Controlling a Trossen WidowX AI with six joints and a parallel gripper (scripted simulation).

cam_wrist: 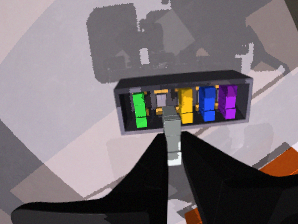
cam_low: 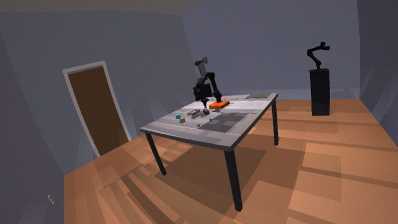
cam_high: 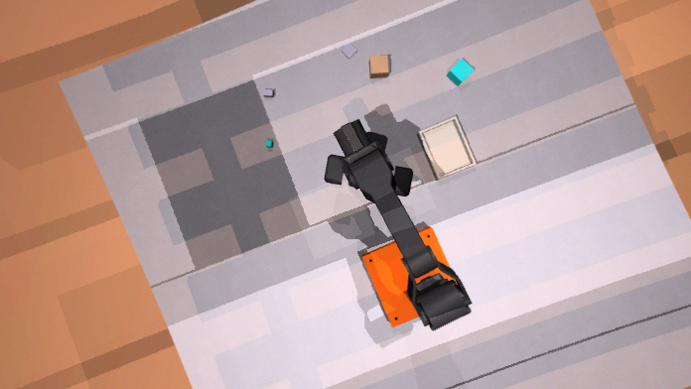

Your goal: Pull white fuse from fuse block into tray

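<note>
Now: the cream tray 22 cm to the right of my gripper tip, 8 cm below it and 3 cm behind it. Also, from my gripper tip: teal cube: 33 cm to the right, 13 cm ahead, 7 cm below; tan cube: 24 cm ahead, 16 cm to the right, 7 cm below; white fuse: 1 cm below.
</note>
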